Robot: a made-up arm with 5 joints. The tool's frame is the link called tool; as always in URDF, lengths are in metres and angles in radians. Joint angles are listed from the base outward.
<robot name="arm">
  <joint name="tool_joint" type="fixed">
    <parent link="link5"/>
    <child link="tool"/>
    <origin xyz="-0.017 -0.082 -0.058" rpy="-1.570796 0 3.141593"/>
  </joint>
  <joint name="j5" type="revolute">
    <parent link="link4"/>
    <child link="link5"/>
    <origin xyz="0.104 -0.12 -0.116" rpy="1.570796 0 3.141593"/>
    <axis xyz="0 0 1"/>
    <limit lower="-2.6" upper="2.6"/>
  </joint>
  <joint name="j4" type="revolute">
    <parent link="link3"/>
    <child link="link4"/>
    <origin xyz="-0.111 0.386 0.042" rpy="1.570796 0 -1.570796"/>
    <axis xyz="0 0 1"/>
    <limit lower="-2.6" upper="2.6"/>
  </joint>
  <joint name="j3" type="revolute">
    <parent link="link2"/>
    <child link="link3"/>
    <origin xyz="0.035 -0.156 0.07" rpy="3.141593 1.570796 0"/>
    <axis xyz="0 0 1"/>
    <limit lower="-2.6" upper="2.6"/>
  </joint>
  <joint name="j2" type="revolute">
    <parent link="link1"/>
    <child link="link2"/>
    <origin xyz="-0.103 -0.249 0.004" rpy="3.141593 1.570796 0"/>
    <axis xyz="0 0 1"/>
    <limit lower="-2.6" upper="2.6"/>
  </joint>
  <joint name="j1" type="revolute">
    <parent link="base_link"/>
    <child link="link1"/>
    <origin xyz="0 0 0.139" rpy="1.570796 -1.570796 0"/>
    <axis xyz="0 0 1"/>
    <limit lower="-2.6" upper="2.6"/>
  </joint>
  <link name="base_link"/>
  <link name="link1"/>
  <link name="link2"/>
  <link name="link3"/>
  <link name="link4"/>
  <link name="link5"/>
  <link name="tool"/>
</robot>
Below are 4 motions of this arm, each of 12 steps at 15 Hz.
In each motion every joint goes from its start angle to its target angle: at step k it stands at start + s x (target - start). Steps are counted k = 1, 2, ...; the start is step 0. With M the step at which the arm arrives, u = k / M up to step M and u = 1 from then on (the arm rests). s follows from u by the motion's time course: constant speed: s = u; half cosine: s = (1 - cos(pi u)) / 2; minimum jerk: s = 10 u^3 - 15 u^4 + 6 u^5.
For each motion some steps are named. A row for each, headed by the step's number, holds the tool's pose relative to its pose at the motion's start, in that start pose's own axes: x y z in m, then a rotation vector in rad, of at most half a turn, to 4 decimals.
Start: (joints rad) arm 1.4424 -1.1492 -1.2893 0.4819 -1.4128
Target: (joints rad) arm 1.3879 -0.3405 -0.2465 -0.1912 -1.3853
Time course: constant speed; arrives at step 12
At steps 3, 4, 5, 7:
3: 0.0075 0.0746 -0.0444 -0.0513 -0.1663 0.2857
4: 0.0063 0.1020 -0.0573 -0.0570 -0.2319 0.3687
5: 0.0033 0.1305 -0.0689 -0.0569 -0.3018 0.4447
7: -0.0082 0.1908 -0.0869 -0.0391 -0.4523 0.5725

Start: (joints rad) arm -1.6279 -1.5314 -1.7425 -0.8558 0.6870
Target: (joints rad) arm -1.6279 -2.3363 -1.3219 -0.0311 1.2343
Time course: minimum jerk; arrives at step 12
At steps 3, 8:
3: -0.0161 -0.0069 -0.0334 -0.1307 -0.0266 -0.0159
8: -0.1538 -0.1563 -0.1623 -0.9469 -0.3519 0.1831

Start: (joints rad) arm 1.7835 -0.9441 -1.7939 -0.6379 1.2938
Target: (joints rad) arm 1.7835 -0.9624 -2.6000 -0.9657 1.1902
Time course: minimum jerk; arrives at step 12
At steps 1, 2, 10, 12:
1: 0.0018 -0.0001 0.0007 0.0022 0.0039 -0.0018
2: 0.0129 -0.0005 0.0044 0.0156 0.0269 -0.0129
10: 0.3626 -0.1031 0.0016 0.4523 0.6532 -0.4274
12: 0.3748 -0.1102 -0.0032 0.4697 0.6737 -0.4463

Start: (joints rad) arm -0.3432 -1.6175 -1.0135 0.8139 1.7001
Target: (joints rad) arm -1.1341 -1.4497 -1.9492 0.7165 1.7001
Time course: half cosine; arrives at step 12
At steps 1, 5, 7, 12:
1: 0.0028 0.0018 -0.0014 0.0121 0.0174 0.0031
5: 0.0602 0.0418 -0.0438 0.2993 0.3578 0.0874
7: 0.0976 0.0806 -0.0864 0.5471 0.5759 0.1753
12: 0.1404 0.1607 -0.1471 0.9457 0.8284 0.3446

